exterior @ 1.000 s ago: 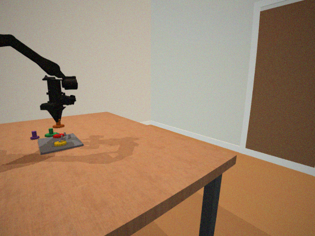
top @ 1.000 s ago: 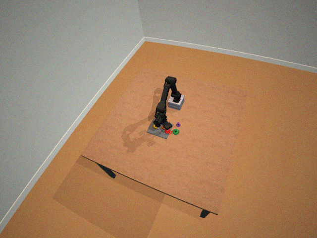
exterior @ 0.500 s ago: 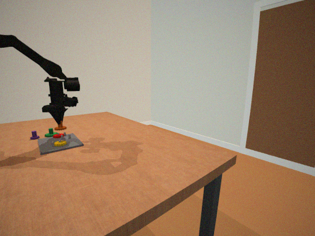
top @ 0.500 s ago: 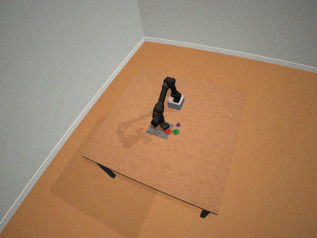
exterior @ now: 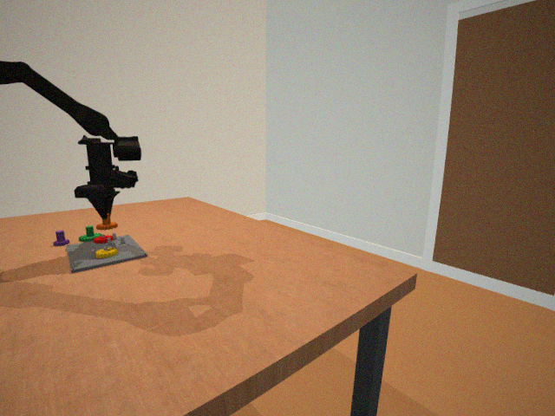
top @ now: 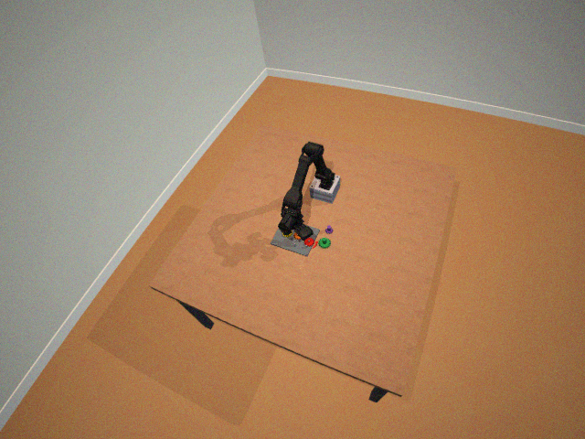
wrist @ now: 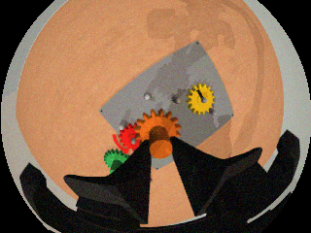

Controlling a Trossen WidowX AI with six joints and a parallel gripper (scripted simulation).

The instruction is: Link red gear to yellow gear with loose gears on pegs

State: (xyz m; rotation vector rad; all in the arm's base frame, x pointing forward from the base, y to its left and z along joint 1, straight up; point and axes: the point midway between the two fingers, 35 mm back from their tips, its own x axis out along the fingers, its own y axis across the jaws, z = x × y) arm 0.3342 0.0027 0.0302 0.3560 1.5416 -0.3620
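My gripper tip is 7 cm above the red gear, 5 cm to the right of it and 1 cm past it. Also, from my gripper tip: red arrow (8 cm to the left, 8 cm below, 1 cm behind); orange gear (1 cm below); yellow gear (8 cm to the right, 7 cm below, 2 cm behind).
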